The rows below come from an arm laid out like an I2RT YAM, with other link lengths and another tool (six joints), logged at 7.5 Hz.
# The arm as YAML. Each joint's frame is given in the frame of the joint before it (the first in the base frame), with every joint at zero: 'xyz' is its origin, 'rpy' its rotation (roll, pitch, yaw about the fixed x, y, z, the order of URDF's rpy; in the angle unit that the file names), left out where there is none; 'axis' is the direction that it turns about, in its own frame. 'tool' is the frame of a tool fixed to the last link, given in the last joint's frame.
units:
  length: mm
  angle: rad
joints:
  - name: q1
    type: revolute
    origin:
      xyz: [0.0, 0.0, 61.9]
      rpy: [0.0, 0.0, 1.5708]
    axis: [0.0, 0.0, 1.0]
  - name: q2
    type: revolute
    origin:
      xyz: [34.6, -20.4, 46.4]
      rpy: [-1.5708, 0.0, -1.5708]
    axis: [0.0, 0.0, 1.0]
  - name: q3
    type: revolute
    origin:
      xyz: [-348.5, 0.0, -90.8]
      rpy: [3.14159, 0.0, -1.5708]
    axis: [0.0, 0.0, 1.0]
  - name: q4
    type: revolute
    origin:
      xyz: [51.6, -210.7, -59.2]
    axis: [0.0, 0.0, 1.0]
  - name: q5
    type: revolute
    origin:
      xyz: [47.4, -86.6, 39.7]
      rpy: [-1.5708, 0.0, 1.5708]
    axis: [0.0, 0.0, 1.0]
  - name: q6
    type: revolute
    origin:
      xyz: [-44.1, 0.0, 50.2]
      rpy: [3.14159, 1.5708, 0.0]
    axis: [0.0, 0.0, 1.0]
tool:
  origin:
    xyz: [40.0, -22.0, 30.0]
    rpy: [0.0, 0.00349, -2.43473]
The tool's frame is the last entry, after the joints.
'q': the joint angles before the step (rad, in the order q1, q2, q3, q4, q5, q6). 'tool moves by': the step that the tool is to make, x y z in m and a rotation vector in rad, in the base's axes. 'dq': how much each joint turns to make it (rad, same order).
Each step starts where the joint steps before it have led.
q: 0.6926, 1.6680, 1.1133, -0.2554, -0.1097, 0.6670
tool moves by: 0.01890, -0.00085, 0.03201, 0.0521, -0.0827, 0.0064
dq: -0.0393, 0.0088, 0.0973, 0.0038, -0.0255, -0.0397
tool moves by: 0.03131, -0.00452, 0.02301, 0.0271, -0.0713, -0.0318
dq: -0.0553, 0.0492, 0.1171, 0.0015, -0.0058, -0.0305
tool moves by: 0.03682, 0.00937, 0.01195, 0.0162, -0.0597, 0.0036
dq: -0.0336, 0.0957, 0.1427, 0.0062, -0.0190, -0.0377
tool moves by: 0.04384, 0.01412, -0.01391, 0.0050, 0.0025, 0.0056
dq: -0.0275, 0.1385, 0.1446, -0.0080, -0.0305, -0.0142
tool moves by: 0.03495, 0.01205, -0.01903, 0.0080, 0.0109, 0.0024
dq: -0.0164, 0.1186, 0.1167, -0.0035, -0.0225, -0.0004
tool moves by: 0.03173, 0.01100, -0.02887, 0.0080, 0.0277, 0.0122
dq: -0.0145, 0.1202, 0.1038, -0.0034, -0.0337, 0.0015
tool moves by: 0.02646, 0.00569, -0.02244, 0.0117, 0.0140, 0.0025
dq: -0.0152, 0.0992, 0.0988, -0.0054, -0.0243, 0.0035
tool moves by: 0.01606, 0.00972, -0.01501, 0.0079, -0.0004, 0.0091
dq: 0.0004, 0.0733, 0.0820, -0.0046, -0.0111, 0.0004
